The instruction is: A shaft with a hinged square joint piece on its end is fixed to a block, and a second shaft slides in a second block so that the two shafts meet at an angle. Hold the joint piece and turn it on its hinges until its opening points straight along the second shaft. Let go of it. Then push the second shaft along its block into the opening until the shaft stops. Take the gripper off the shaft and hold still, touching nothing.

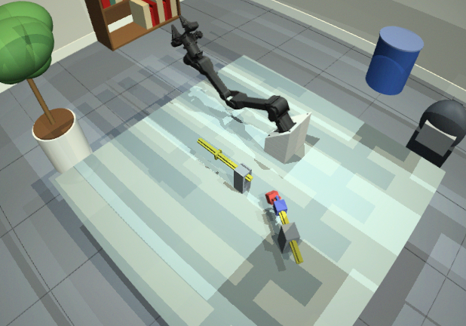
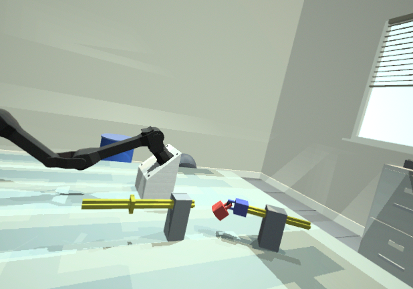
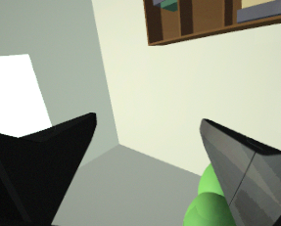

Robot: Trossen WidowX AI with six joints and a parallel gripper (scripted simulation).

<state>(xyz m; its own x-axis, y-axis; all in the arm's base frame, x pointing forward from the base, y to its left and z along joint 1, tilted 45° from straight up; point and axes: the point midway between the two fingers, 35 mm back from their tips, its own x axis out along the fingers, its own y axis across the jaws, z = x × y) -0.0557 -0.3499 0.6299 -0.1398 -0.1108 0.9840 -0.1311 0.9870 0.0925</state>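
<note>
Right now the red joint piece is 33 cm ahead of my gripper tip, 85 cm to the left of it and 31 cm below it.
</note>
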